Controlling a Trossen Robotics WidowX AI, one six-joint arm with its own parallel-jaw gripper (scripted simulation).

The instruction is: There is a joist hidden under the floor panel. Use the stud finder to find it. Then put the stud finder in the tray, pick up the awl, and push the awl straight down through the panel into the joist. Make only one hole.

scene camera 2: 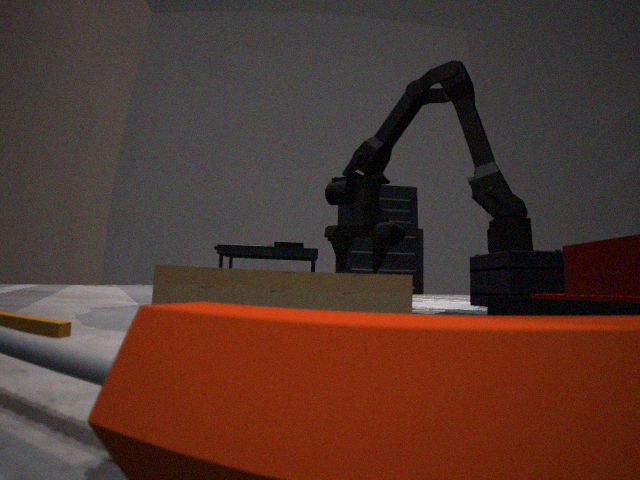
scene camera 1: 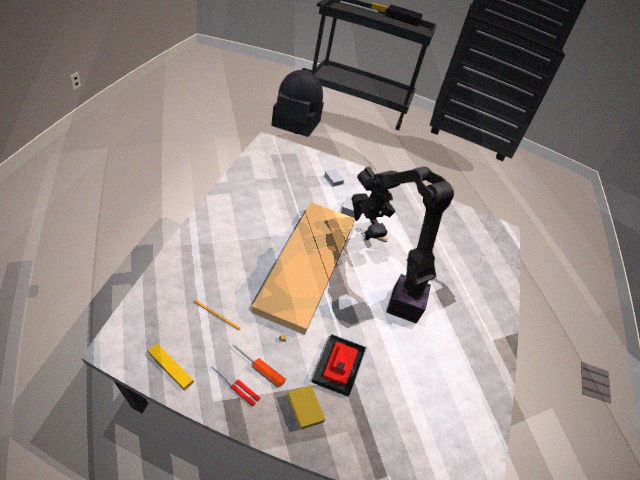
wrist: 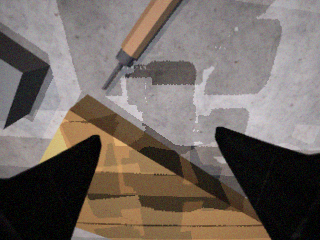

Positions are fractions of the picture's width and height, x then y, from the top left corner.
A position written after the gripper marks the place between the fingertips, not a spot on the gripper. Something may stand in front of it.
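Open and holding nothing, the gripper (scene camera 2: 0.56, 0.57) can be seen in the wrist view (wrist: 0.50, 0.57) too. The scene also has a dark tray (scene camera 1: 0.50, 0.79) and an orange screwdriver (scene camera 2: 0.31, 0.80). A stud finder (scene camera 1: 0.53, 0.76) is visible as well, though in the wrist view it is out of frame. There is a yellow block (scene camera 1: 0.48, 0.84) besides; in scene camera 2 the block is out of frame.
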